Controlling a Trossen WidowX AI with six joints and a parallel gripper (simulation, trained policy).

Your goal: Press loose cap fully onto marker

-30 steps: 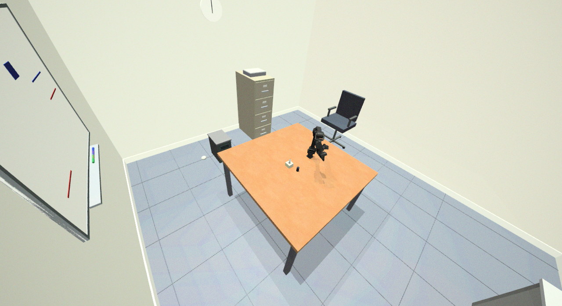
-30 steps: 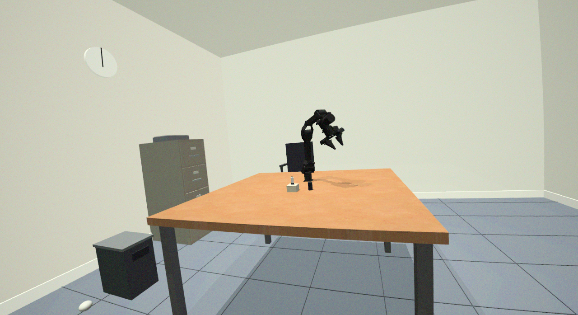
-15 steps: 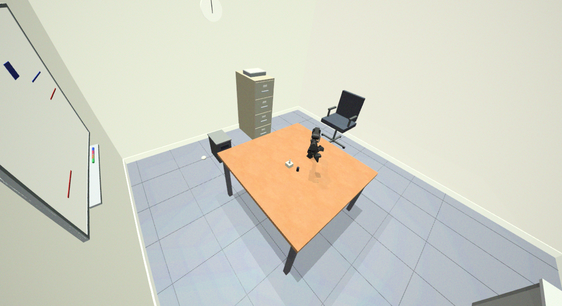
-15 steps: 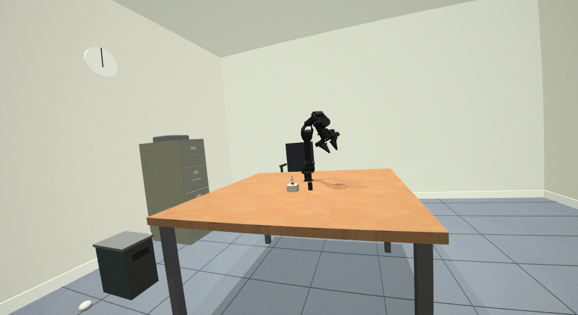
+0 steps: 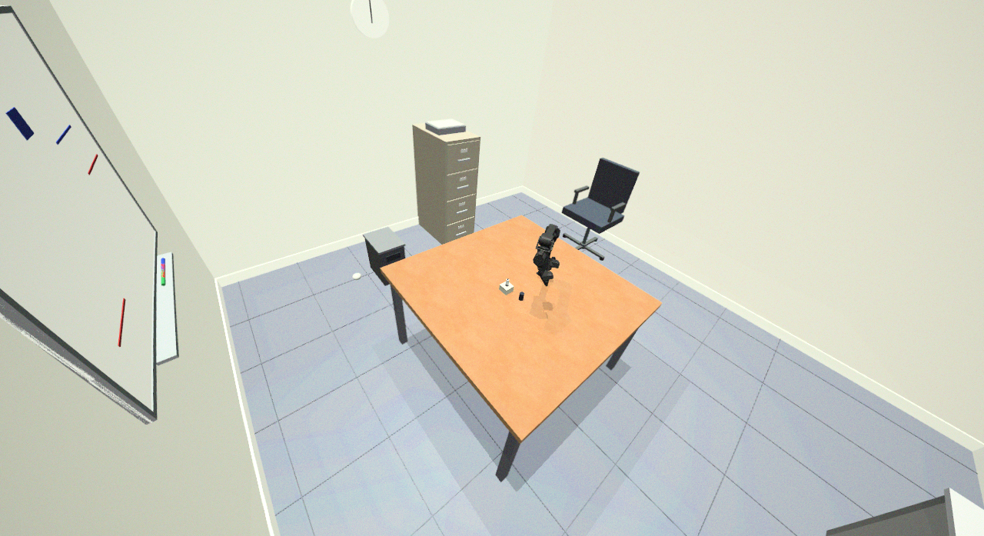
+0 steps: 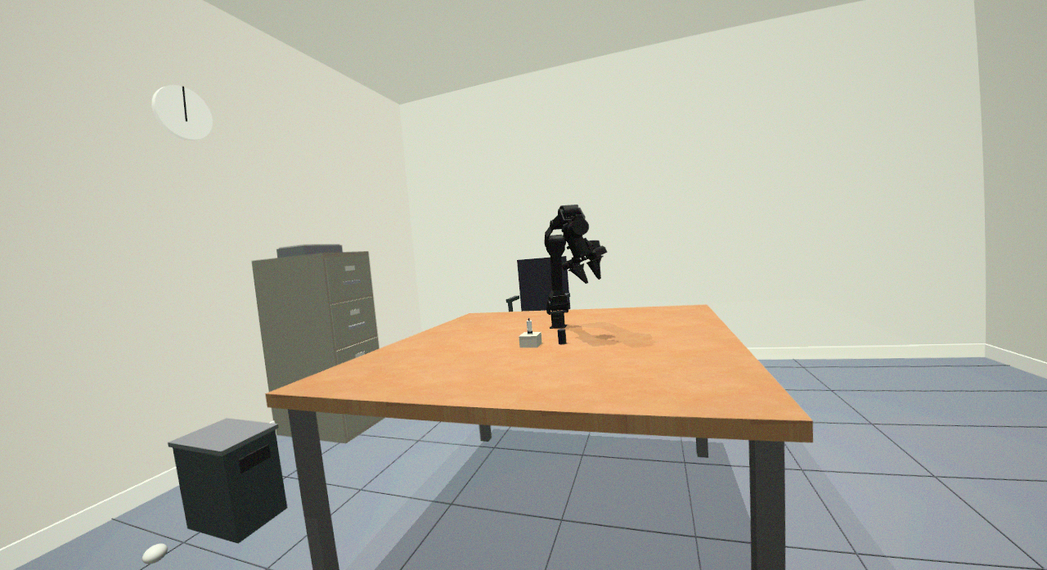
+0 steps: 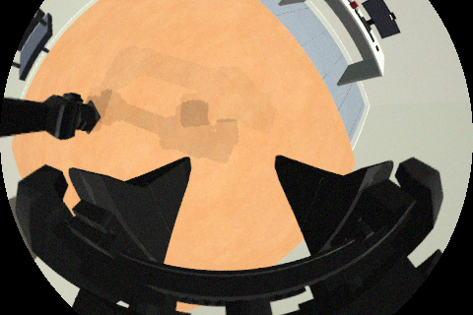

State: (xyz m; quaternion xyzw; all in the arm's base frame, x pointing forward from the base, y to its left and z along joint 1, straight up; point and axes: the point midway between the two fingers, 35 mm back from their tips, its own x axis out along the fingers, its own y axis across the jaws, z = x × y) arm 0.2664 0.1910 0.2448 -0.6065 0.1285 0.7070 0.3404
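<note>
Now: the black cap 3 cm ahead of my gripper tip, 12 cm to the right of it and 19 cm below it. The rest, counted from my gripper tip: holder block: 5 cm ahead, 23 cm to the right, 19 cm below.
</note>
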